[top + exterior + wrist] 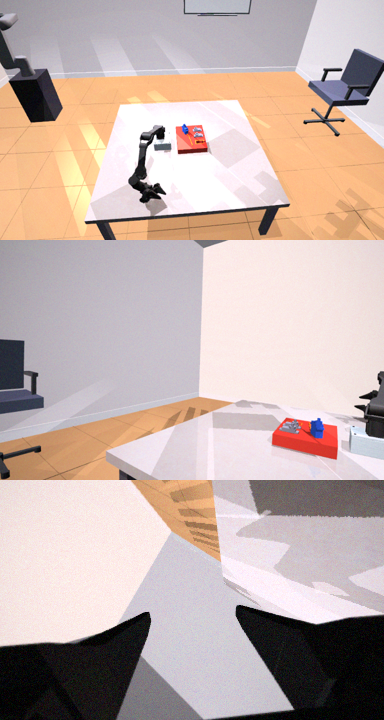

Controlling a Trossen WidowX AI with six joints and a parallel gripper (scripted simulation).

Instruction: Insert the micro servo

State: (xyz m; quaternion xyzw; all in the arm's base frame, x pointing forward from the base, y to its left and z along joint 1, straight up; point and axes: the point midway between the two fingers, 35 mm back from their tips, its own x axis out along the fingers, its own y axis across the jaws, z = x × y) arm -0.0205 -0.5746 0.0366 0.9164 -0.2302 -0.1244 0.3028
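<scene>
Right now the red deck is 590 mm to the left of my gripper tip, 210 mm ahead of it and 80 mm below it.
</scene>
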